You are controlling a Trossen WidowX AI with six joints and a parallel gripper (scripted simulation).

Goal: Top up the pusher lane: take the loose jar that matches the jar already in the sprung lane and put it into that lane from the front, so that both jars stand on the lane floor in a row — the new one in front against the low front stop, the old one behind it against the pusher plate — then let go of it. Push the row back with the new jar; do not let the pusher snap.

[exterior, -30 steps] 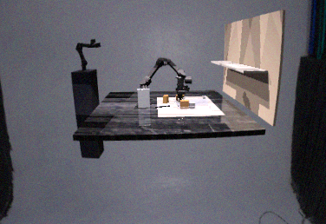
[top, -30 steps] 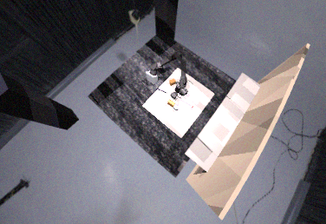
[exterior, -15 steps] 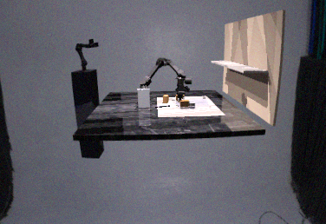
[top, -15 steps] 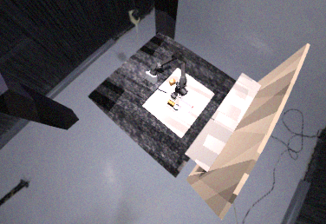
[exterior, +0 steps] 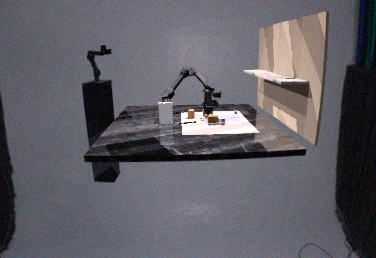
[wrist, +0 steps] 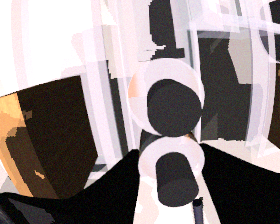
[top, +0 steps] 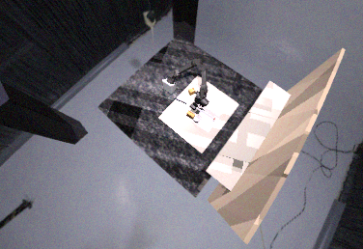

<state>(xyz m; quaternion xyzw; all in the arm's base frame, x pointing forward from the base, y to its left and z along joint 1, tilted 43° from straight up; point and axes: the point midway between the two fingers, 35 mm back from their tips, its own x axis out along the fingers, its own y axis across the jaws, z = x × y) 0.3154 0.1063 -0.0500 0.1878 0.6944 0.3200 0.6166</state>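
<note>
Now: gripper tip 14 cm short of the lane and 2 cm above it. From my gripper tip the other things lie so: shelf board (50 cm ahead, 33 cm above, 2 cm to the left).
</note>
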